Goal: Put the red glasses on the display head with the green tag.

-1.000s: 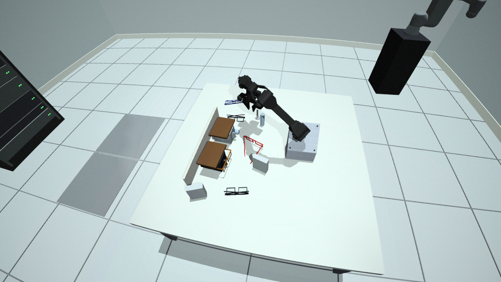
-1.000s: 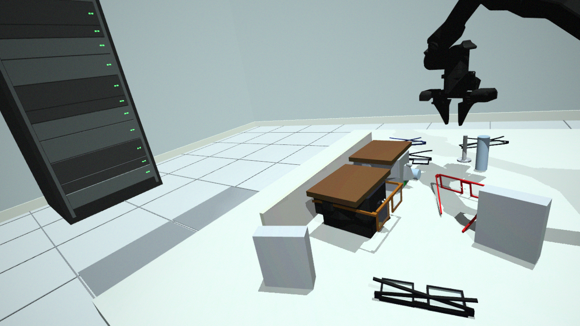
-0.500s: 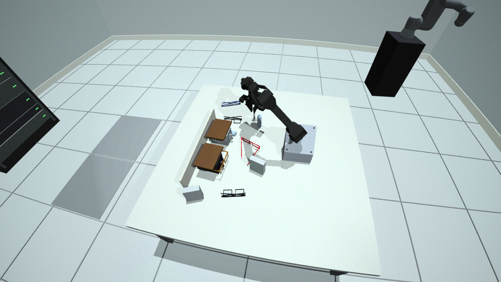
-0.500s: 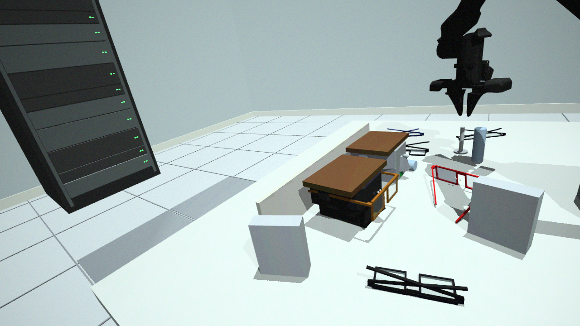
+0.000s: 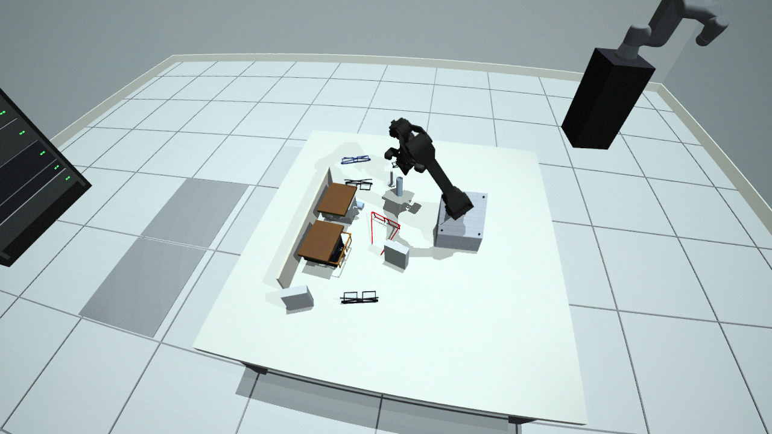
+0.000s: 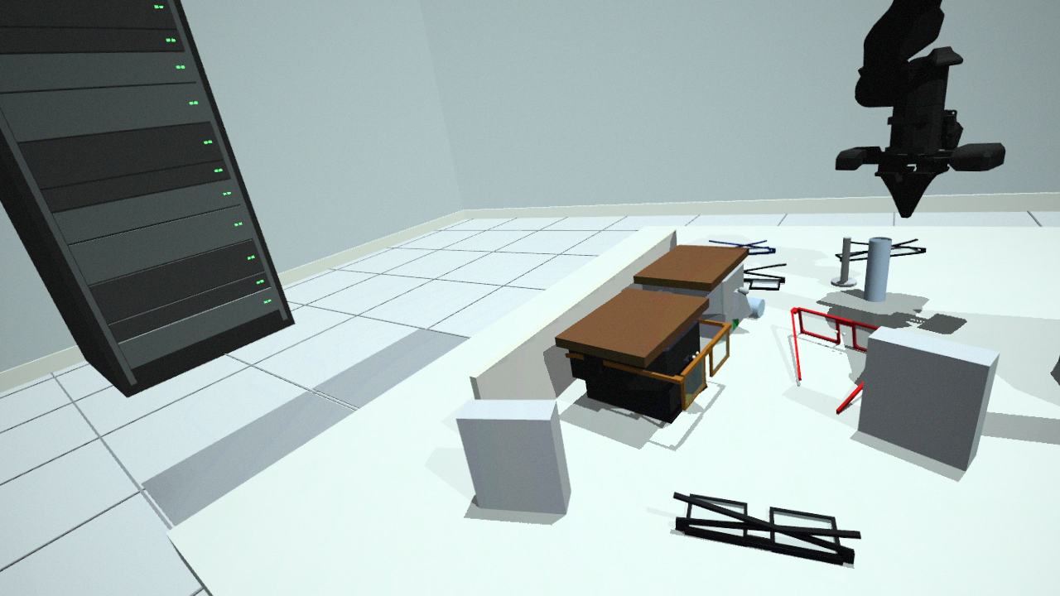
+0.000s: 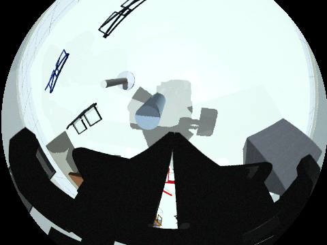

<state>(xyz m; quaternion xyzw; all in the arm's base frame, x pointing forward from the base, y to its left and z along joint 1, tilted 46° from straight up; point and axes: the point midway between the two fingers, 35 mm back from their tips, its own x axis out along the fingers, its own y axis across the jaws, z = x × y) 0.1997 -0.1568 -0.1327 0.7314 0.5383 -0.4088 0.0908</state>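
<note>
Now: gripper tip 11 cm above the grey post, 8 cm to the left of it and 7 cm short of it. The rest, counted from my gripper tip: black head 35 cm to the left, 28 cm ahead, 8 cm below; light grey head 26 cm ahead, 13 cm to the left, 8 cm below; low wall 40 cm ahead, 22 cm to the left, 8 cm below.
</note>
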